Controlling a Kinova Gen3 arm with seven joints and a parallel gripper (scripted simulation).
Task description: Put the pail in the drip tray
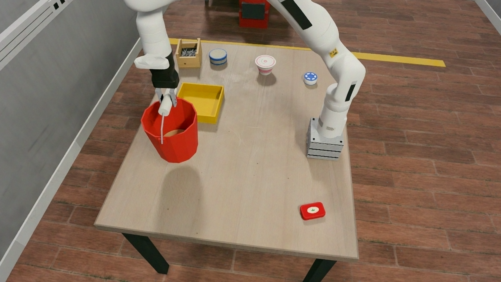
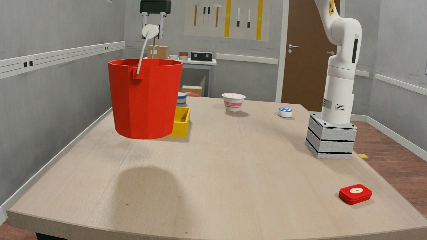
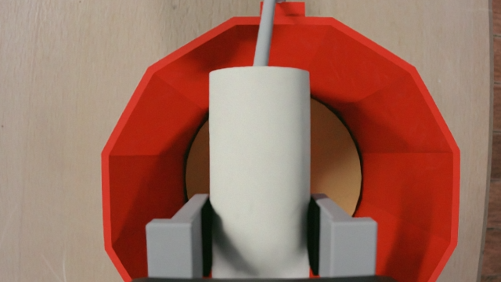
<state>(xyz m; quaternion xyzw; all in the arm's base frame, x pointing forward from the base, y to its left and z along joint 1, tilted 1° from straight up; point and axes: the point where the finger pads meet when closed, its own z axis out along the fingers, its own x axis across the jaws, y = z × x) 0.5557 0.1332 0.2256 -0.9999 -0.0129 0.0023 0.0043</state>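
Right now the pail handle is 3 cm below my hand. Round my hand: red pail 1 cm ahead, 10 cm below; then yellow drip tray 1 cm ahead, 31 cm to the right, 32 cm below; then red tin 50 cm behind, 16 cm to the left, 32 cm below.
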